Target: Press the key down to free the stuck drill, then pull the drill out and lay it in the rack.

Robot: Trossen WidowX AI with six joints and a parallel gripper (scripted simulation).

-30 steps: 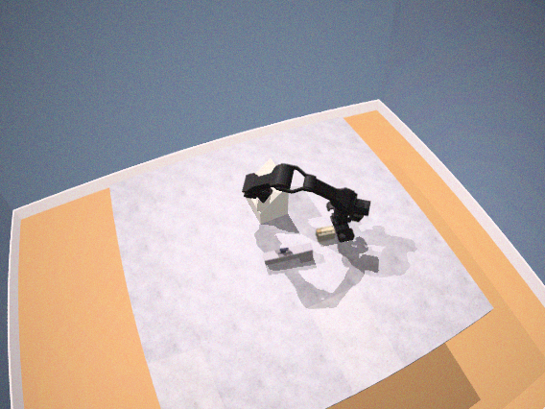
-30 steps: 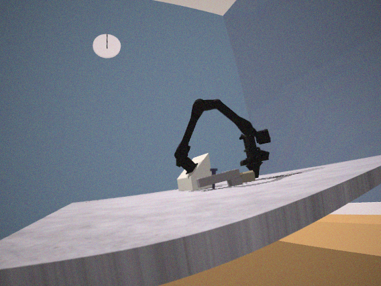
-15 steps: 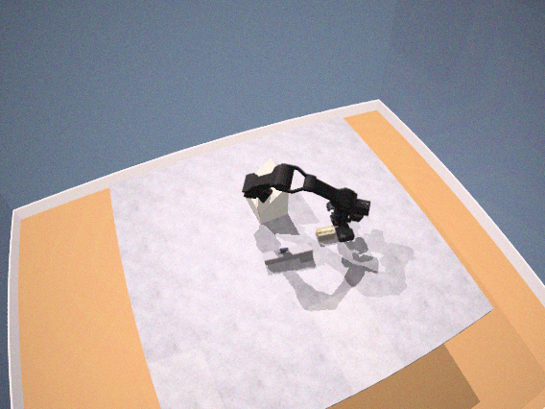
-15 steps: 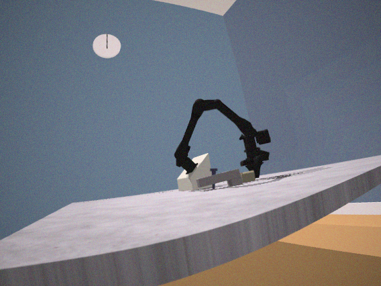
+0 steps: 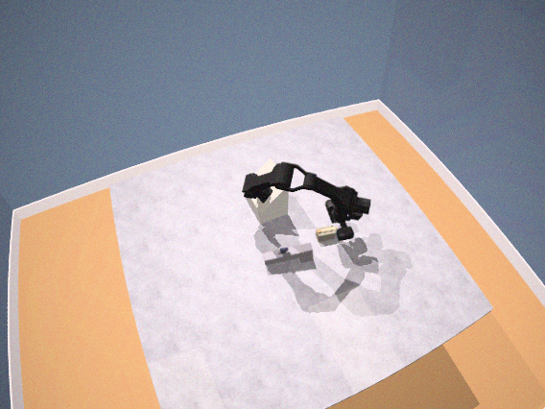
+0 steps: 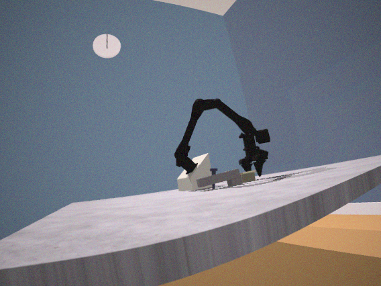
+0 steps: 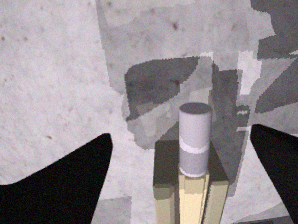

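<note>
My gripper tip is 3 cm to the left of the drill, 3 cm below it and 1 cm past it. Also, from my gripper tip: olive-tan rack: 5 cm to the right, 1 cm behind; then holder block: 23 cm to the right, 2 cm above; then key: 25 cm to the right, 4 cm above, 1 cm behind.
</note>
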